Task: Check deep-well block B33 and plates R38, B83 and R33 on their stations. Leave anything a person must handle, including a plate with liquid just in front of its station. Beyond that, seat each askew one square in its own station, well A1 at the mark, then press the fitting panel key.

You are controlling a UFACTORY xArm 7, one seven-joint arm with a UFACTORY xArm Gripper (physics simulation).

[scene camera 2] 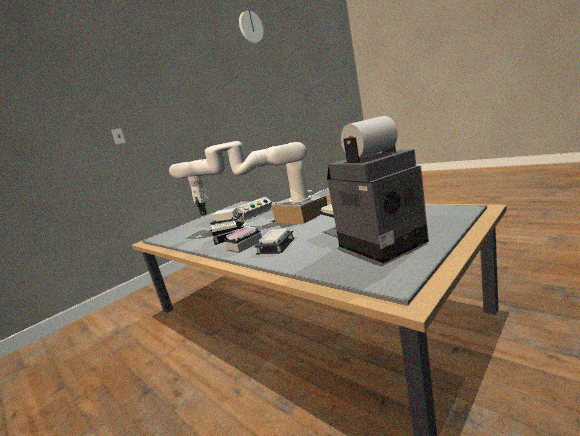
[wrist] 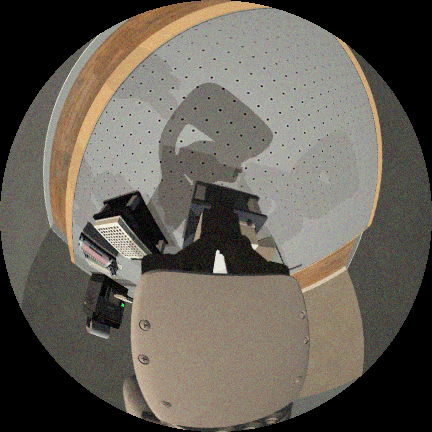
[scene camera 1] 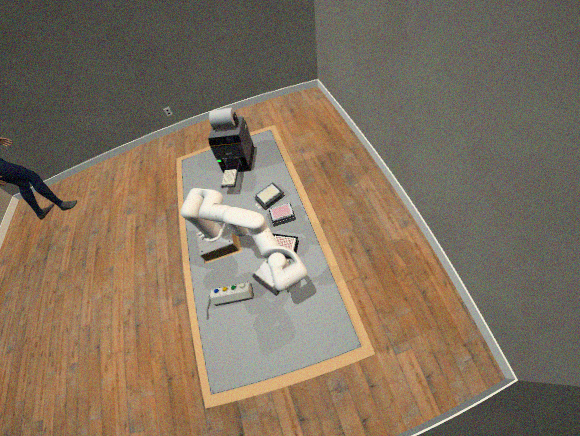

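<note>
My gripper (scene camera 2: 201, 210) (wrist: 218, 208) is shut and empty. It hangs just above the pale deep-well block (scene camera 1: 261, 274) (scene camera 2: 224, 214) (wrist: 250, 217), the station nearest the key panel; in scene camera 1 the arm's wrist hides the fingers and most of the block. Beyond the block stand three plates in dark stations: a red-dotted one (scene camera 1: 286, 241) (scene camera 2: 226, 225) (wrist: 120, 236), a pink one (scene camera 1: 281, 212) (scene camera 2: 241, 234) (wrist: 95, 254) and a cream one (scene camera 1: 269, 194) (scene camera 2: 273, 237). The cream one sits turned against the row. The key panel (scene camera 1: 230, 293) (scene camera 2: 255, 204) with coloured keys lies left of the block.
A black machine (scene camera 1: 231, 146) (scene camera 2: 380, 203) (wrist: 104, 303) with a paper roll stands at the far end of the table, with another plate (scene camera 1: 229, 177) in front of it. The arm's wooden base block (scene camera 1: 220, 252) (scene camera 2: 299, 212) stands near the panel. The table edge (scene camera 2: 280, 281) runs close behind the stations.
</note>
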